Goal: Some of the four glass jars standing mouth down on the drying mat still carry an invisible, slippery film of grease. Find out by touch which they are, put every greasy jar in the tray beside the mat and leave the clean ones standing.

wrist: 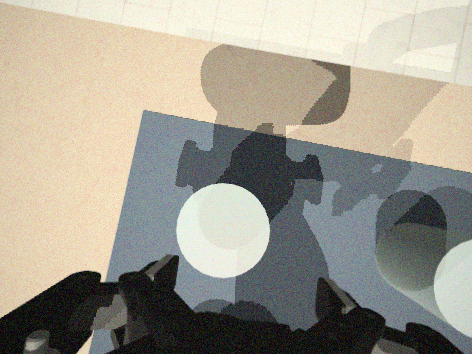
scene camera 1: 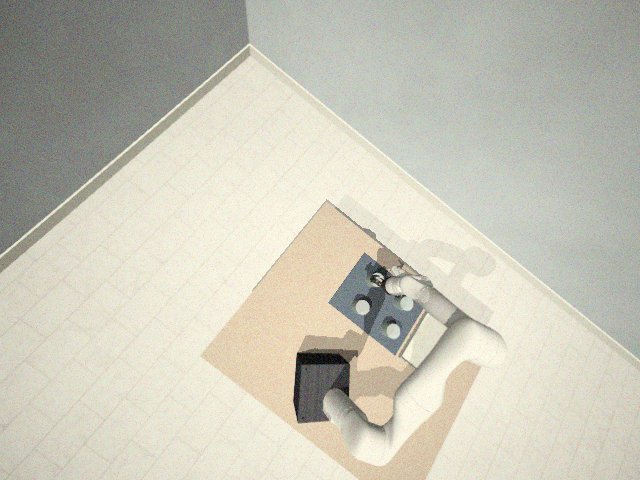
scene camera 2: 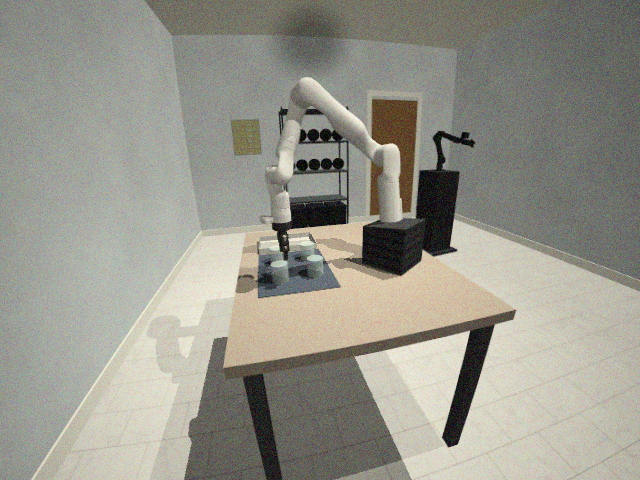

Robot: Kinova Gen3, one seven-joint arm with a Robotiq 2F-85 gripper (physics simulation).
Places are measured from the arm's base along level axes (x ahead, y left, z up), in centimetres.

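Pixels of known places: gripper, fingertip midpoint: [wrist: 245, 282] [scene camera 1: 380, 286] [scene camera 2: 284, 255]; arm's base at its link origin: [scene camera 1: 334, 401] [scene camera 2: 390, 220].
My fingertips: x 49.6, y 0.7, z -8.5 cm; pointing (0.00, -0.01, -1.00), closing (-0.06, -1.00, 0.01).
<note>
Ahead of a thing's pixels: the offset from my fingertips to its middle. "spot": to the spot under its first point. Level surfaces: height alone.
Four pale glass jars stand mouth down on the blue mat @(dz -9.6 cm) [scene camera 1: 345, 297] [scene camera 2: 324, 284] [wrist: 150, 165]. The wall-side jar nearest scene camera 2 [scene camera 2: 279, 273] [wrist: 223, 230] is largely covered by my gripper in scene camera 1. Beside it stands another jar @(dx -12.1, dy +2.2, dz -5.9 cm) [scene camera 1: 362, 306] [scene camera 2: 314, 267]. The two jars nearer the tray are one on the wall side @(spot: dx +0.5, dy -15.5, dz -2.1 cm) [scene camera 1: 406, 302] [scene camera 2: 274, 253] [wrist: 457, 287] and one on the robot side [scene camera 1: 393, 331] [scene camera 2: 307, 247]. The white tray @(dx -9.2, dy -38.4, dz -8.4 cm) [scene camera 1: 427, 337] [scene camera 2: 286, 240] shows no jar in its visible part. My gripper [scene camera 2: 285, 256] [wrist: 245, 282] is open and empty, above and slightly beside the first jar.
The black base block [scene camera 1: 323, 384] [scene camera 2: 392, 245] carries the arm and stands on the table @(dz -9.9 cm) [scene camera 1: 279, 310] [scene camera 2: 361, 310] beside the mat. My forearm hangs over part of the tray in scene camera 1. The table's edge runs close past the mat on the wall side.
</note>
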